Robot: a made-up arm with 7 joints.
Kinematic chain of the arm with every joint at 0, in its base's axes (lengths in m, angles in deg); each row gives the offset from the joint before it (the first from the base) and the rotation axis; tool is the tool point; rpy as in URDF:
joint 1: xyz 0 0 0.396 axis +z
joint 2: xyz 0 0 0 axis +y
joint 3: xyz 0 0 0.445 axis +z
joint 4: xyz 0.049 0 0 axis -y
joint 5: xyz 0.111 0 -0.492 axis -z
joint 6: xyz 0 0 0 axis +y
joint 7: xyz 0.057 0 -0.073 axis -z
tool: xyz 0 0 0 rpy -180 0 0
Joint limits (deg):
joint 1: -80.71..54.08
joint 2: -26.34..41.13
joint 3: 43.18..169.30
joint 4: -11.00..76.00
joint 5: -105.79..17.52
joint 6: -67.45..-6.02
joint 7: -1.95..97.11
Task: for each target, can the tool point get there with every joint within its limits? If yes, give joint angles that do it. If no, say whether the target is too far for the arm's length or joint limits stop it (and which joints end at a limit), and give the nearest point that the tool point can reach.
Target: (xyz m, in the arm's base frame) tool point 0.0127 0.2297 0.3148
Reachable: yes | joints -25.42 8.35 90.68 3.98 -77.45 -14.70 25.56
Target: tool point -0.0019 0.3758 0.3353
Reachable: yes | joints 12.84 26.26 64.24 22.25 -78.34 -11.78 61.63
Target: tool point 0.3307 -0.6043 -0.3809
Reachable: no: joint limits stop it (at a limit: joint 1, joint 2, joint 3, joint 5, joint 6) | nearest point 0.3985 -0.3051 0.2141 | short by 0.669 m
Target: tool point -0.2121 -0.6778 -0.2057
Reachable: no: joint limits stop it (at a limit: joint 1, joint 2, joint 3, joint 6) | nearest point -0.2909 -0.3535 0.2389 | short by 0.556 m
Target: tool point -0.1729 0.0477 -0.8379
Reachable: no: too far | nearest point -0.2093 0.0578 0.1896 | short by 1.028 m
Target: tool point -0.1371 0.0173 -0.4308
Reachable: no: joint limits stop it (at a limit: joint 2, joint 3, joint 6) | nearest point -0.1885 0.0238 0.1912 | short by 0.624 m
